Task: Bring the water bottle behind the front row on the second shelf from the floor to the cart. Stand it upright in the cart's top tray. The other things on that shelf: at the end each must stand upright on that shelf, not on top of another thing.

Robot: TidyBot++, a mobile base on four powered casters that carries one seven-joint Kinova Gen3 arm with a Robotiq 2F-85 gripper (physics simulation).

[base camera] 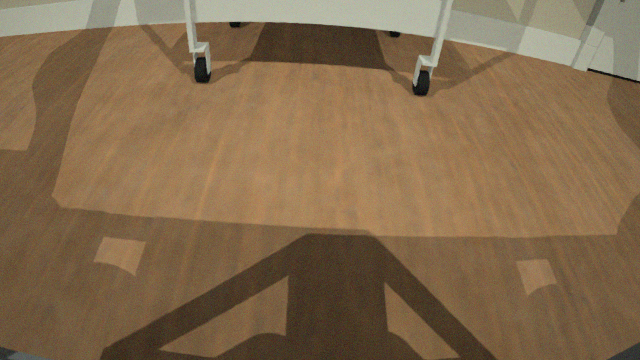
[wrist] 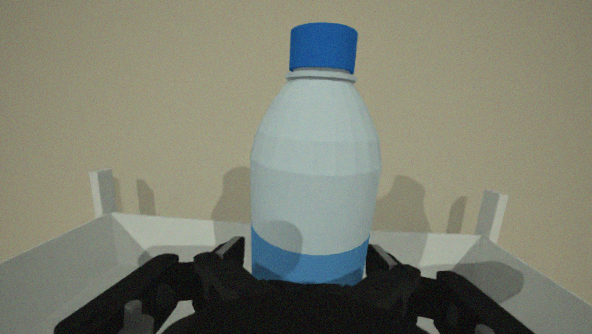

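Places are measured from the arm's base along level axes (x back, y right, z up), in metres.
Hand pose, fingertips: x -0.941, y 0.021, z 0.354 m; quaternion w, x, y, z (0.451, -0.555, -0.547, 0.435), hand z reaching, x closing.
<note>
Things, the pixels of their centre, and the offset from my fingertips. "pt": a spot on its surface instead. Level surfaces: height alone.
- water bottle, middle of its body: (wrist: 308, 242) dx +0.022, dy +0.001, dz +0.022 m
- cart's white top tray, a spot on its surface: (wrist: 175, 225) pt dx -0.086, dy -0.145, dz -0.030 m
- wooden floor, height of its surface: dz -0.751 m
The water bottle (wrist: 316, 150), pale with a blue cap and a blue band low down, stands about upright between my fingers in the wrist view. My gripper (wrist: 304, 254) is open, with a fingertip on each side of the bottle's lower part. The bottle's base is hidden behind the gripper. The cart's white top tray (wrist: 175, 225) surrounds the bottle and the fingers; whether the base touches the tray floor does not show. The cart's legs (base camera: 440, 32) and black wheels show at the top of the base camera view. The shelf does not show.
Behind the tray is a beige wall (wrist: 475, 100). Two white corner posts (wrist: 104, 192) (wrist: 492, 215) rise at the tray's far corners. In the base camera view a white skirting board (base camera: 500, 37) runs behind the cart, and shadows lie across the wooden floor (base camera: 325, 150).
</note>
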